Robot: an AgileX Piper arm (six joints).
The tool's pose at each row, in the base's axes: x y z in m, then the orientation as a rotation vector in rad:
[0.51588, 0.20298, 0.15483, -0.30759, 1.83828, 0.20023]
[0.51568, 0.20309, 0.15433, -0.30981, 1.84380, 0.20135]
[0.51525, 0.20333, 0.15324, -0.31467, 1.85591, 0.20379]
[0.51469, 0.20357, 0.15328, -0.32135, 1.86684, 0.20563]
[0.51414, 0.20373, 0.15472, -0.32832, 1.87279, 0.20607]
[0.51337, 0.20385, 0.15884, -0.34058, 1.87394, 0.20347]
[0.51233, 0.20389, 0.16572, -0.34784, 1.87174, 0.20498]
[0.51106, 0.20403, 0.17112, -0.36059, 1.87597, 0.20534]
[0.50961, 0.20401, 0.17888, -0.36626, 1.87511, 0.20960]
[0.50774, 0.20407, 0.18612, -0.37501, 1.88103, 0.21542]
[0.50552, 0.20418, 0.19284, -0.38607, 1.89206, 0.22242]
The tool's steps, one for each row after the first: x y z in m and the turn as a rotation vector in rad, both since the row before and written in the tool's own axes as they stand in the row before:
[0.00052, 0.00018, -0.00001, -0.00196, 0.00569, 0.00000]
[0.00113, 0.00038, -0.00001, -0.00427, 0.01248, 0.00000]
[0.00009, 0.00040, -0.00045, -0.00477, 0.01165, -0.00172]
[-0.00123, 0.00030, -0.00090, -0.00391, 0.00691, -0.00345]
[-0.00369, 0.00028, -0.00197, -0.00443, 0.00329, -0.00936]
[-0.00621, 0.00019, -0.00314, -0.00470, -0.00107, -0.00453]
[-0.00476, 0.00039, -0.00283, -0.00679, 0.00623, -0.00763]
[-0.00689, 0.00020, -0.00384, -0.00581, -0.00021, -0.00186]
[-0.00629, 0.00045, -0.00402, -0.00857, 0.00683, -0.00188]
[-0.00568, 0.00067, -0.00417, -0.01063, 0.01214, -0.00186]

